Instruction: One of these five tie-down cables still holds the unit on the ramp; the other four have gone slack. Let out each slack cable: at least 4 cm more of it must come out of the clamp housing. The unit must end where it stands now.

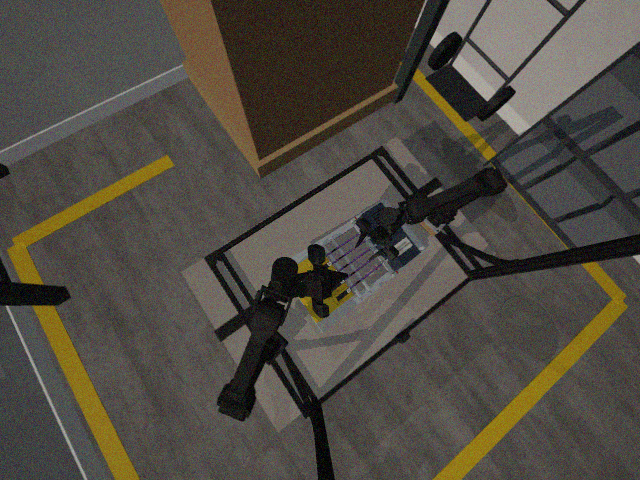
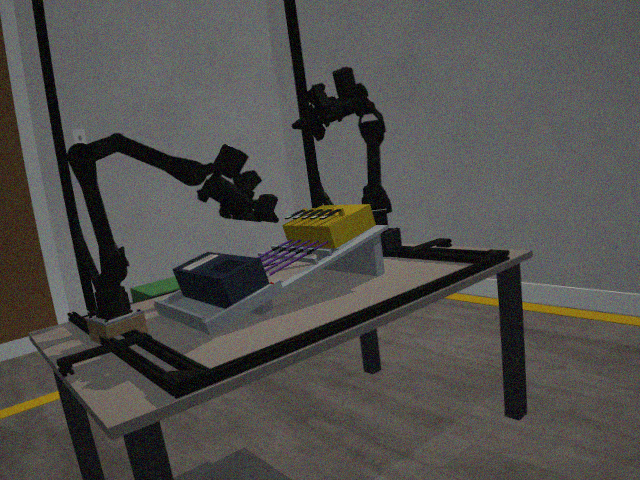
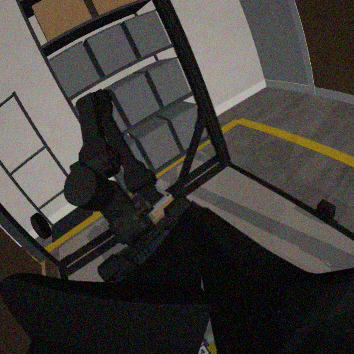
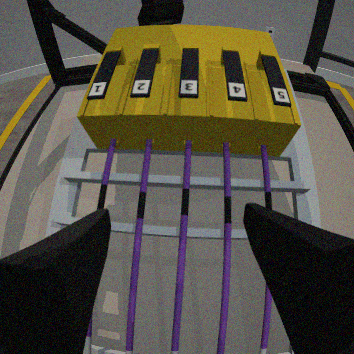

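A yellow clamp housing sits at the top of a grey ramp. It carries five black levers numbered 1 to 5. Five purple cables, each with a black band, run down from it to a dark blue unit at the ramp's foot. My right gripper is open and empty, above the cables and facing the housing. My left gripper is shut on nothing, high above the housing.
The ramp stands on a table with a black frame. A green block lies behind the unit. A large brown crate, a hand truck and a shelf rack stand around the table.
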